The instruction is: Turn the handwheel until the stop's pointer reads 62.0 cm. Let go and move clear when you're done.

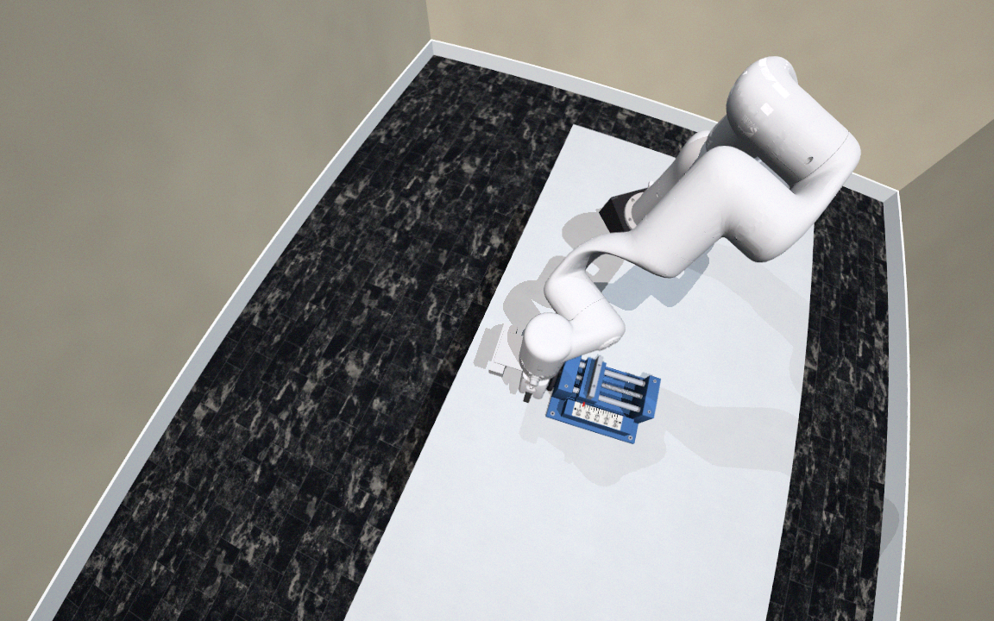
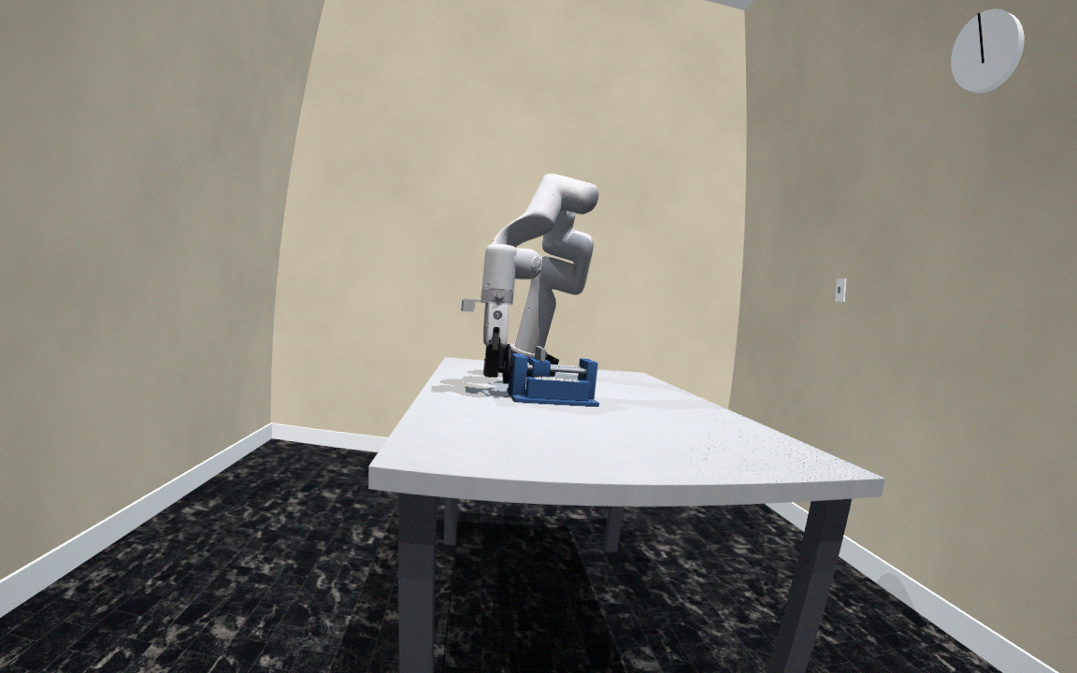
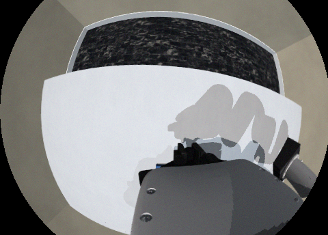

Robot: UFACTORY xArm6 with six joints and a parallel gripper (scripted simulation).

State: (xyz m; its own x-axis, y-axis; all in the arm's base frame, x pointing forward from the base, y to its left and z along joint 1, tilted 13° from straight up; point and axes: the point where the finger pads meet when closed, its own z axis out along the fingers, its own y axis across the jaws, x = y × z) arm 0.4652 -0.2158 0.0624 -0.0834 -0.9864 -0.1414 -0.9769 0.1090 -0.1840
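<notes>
Right now my hand is 20 mm to the right of the handwheel and 10 mm past it. The rest, counted from my hand: stop 120 mm to the left, 20 mm above, 10 mm behind.
</notes>
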